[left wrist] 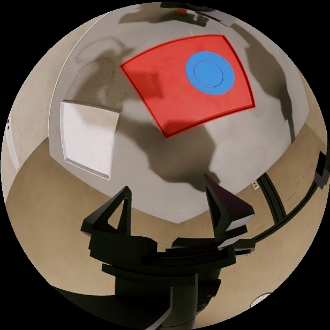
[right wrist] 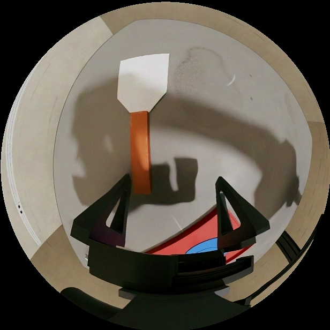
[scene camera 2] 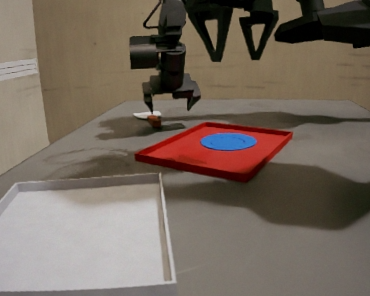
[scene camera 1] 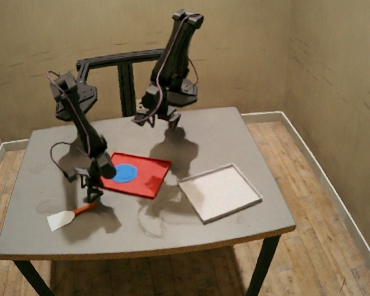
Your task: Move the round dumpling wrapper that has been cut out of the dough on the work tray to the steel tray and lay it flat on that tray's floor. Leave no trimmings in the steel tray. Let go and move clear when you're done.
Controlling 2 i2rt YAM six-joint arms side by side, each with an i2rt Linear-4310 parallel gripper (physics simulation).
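A blue dough disc with a cut ring line lies flat on the red work tray (scene camera 1: pixel 150 184) (scene camera 2: pixel 175 150) (left wrist: pixel 165 102). The round wrapper (scene camera 1: pixel 126 173) (scene camera 2: pixel 234 141) (left wrist: pixel 208 73) is the disc's inner circle, with trimmings around it. The steel tray (scene camera 1: pixel 220 192) (scene camera 2: pixel 80 235) (left wrist: pixel 90 140) holds no dough. A spatula (scene camera 1: pixel 61 220) (scene camera 2: pixel 154 121) (right wrist: pixel 140 150) with a white blade and orange handle lies on the table. My right gripper (scene camera 1: pixel 93 194) (scene camera 2: pixel 170 109) (right wrist: pixel 174 178) is open above the handle's end. My left gripper (scene camera 2: pixel 236 60) (left wrist: pixel 163 183) is open and empty, high behind the work tray.
The table's front edge (scene camera 1: pixel 150 254) runs beyond the spatula and steel tray. The black mounting frame (scene camera 1: pixel 127 87) stands behind the table. The steel tray has low raised walls and lies to the right of the red tray in scene camera 1.
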